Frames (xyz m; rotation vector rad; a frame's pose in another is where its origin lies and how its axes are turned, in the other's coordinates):
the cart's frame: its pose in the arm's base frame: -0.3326 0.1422 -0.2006 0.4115 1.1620 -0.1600
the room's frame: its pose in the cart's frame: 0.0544 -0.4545 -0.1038 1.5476 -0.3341 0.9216
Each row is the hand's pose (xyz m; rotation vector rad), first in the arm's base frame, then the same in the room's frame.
Working: the arm's base frame: its pose in the room's frame: 0.4285 0.3349 -0.4600 -2.1239 -0.2122 0.2784

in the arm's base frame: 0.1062 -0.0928 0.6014 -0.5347 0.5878 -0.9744
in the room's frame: 0.3579 0.8958 -0.7088 -2.2220 -0.9949 -1.0515
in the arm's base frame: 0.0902 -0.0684 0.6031 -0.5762 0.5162 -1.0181
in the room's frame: 0.3432 0.8800 -0.7285 -2.2396 -1.1008 -1.0128
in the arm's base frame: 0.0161 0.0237 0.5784 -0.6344 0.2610 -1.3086
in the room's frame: 0.2829 0.7918 -0.7847 -2.0965 -1.5801 -0.9258
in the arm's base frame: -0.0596 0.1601 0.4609 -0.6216 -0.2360 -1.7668
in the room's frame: 0.2491 0.6047 -0.8296 -1.6287 -2.2957 -0.6650
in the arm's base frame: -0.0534 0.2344 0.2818 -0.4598 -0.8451 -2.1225
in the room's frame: 0.3084 0.4225 -0.7993 -0.9427 -2.7845 -0.2329
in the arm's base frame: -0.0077 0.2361 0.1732 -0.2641 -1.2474 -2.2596
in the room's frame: 0.3827 0.3460 -0.7491 -0.4606 -2.9072 0.0778
